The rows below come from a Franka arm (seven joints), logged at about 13 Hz.
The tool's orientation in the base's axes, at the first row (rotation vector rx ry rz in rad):
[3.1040, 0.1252, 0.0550]
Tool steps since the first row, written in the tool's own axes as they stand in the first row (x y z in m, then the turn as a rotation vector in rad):
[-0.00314, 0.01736, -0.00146, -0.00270, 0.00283, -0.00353]
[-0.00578, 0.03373, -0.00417, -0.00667, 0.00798, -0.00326]
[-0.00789, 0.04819, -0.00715, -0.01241, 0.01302, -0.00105]
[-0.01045, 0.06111, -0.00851, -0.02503, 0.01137, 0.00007]
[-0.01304, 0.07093, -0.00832, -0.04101, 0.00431, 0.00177]
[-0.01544, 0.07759, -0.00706, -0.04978, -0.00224, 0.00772]
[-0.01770, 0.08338, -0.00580, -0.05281, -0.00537, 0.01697]
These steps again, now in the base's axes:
[-0.00179, -0.01750, 0.00198, -0.00259, -0.00292, 0.00354]
[-0.00322, -0.03393, 0.00518, -0.00613, -0.00838, 0.00332]
[-0.00427, -0.04841, 0.00861, -0.01136, -0.01394, 0.00110]
[-0.00584, -0.06144, 0.01034, -0.02402, -0.01336, -0.00051]
[-0.00763, -0.07144, 0.01042, -0.04044, -0.00768, -0.00301]
[-0.00944, -0.07831, 0.00932, -0.04948, -0.00206, -0.00948]
[-0.01118, -0.08430, 0.00819, -0.05241, 0.00050, -0.01894]

